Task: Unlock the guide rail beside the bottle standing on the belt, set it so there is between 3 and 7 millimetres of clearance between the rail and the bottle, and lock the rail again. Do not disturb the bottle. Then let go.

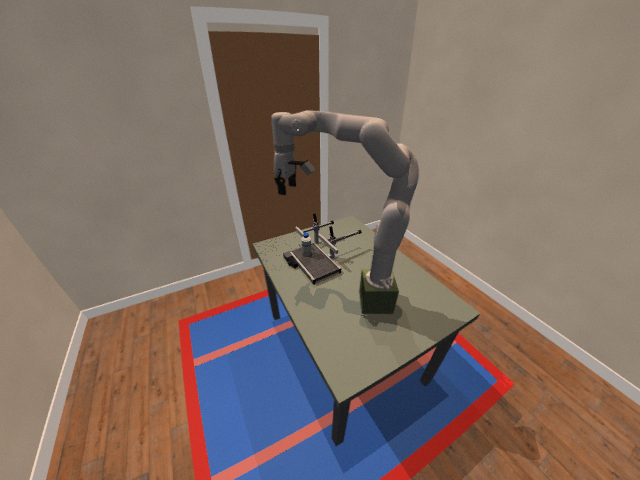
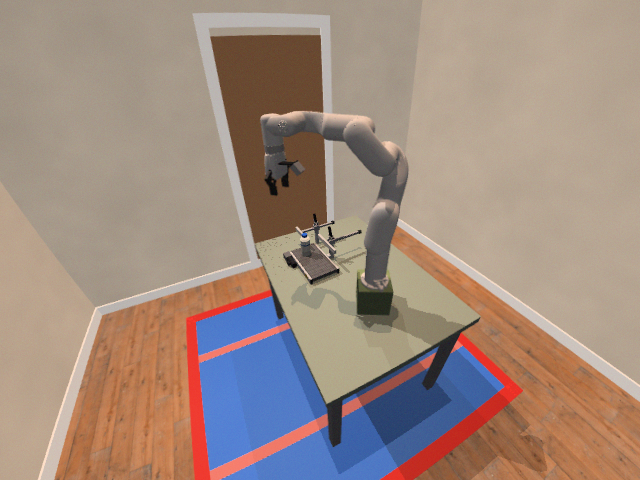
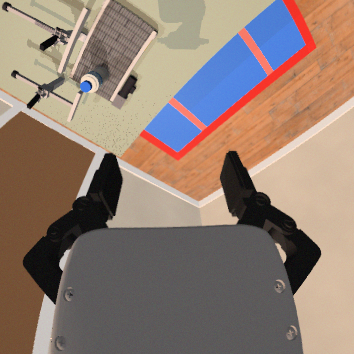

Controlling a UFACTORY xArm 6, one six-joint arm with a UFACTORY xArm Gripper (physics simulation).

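Places are measured from the arm's base along level axes (x ahead, y left, z up), in centimetres.
Pixels of known places: gripper, fingertip midpoint: (image 1: 287, 190) (image 2: 280, 190) (image 3: 170, 164); arm's base, link origin: (image 1: 379, 279) (image 2: 374, 280).
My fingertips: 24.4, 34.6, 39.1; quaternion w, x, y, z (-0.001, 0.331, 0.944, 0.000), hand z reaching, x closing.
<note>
For each thing: its middle in the pictures, then the offset to it from my fingertips, as dx, dy, dz. "spot": a spot on its surface instead. Level surfaces: height alone.
- white bottle with blue cap, body centre: (image 3: 93, 79) (image 1: 306, 244) (image 2: 305, 244) +20.6, -12.0, -43.8
- dark belt, body centre: (image 3: 109, 53) (image 1: 314, 261) (image 2: 313, 261) +13.6, -14.5, -52.3
- pale guide rail, body centre: (image 3: 74, 106) (image 1: 300, 232) (image 2: 300, 232) +32.2, -11.5, -42.7
- rail section, surface spot: (image 3: 74, 40) (image 2: 326, 244) (image 1: 327, 244) spot: +14.9, -23.2, -42.6
- dark motor box, surface spot: (image 3: 128, 86) (image 1: 292, 261) spot: +16.7, -2.2, -51.1
- table, surface height: dz -54.2
The white bottle with blue cap (image 1: 306, 246) (image 2: 305, 245) (image 3: 93, 80) stands upright on the dark belt (image 1: 321, 266) (image 2: 317, 267) (image 3: 120, 35), near its far end. A pale guide rail (image 1: 299, 230) (image 2: 299, 230) (image 3: 75, 106) shows beside the bottle; another rail section (image 1: 327, 243) (image 2: 326, 242) (image 3: 74, 40) runs along the belt's nearer part. Black lock handles (image 1: 314, 218) (image 2: 314, 218) (image 3: 33, 101) stand on the rail posts. Lock state and the bottle clearance are too small to tell. My gripper (image 1: 286, 188) (image 2: 279, 188) (image 3: 170, 164) is open and empty, high above the table's far end.
Rods with black end knobs (image 1: 360, 231) (image 2: 360, 231) (image 3: 6, 6) stick out from the posts, away from the belt. A dark motor box (image 1: 291, 259) (image 3: 128, 86) sits at the belt's other side. The green base block (image 1: 378, 300) (image 2: 374, 300) carries the arm on the table (image 1: 330, 330) (image 2: 325, 330).
</note>
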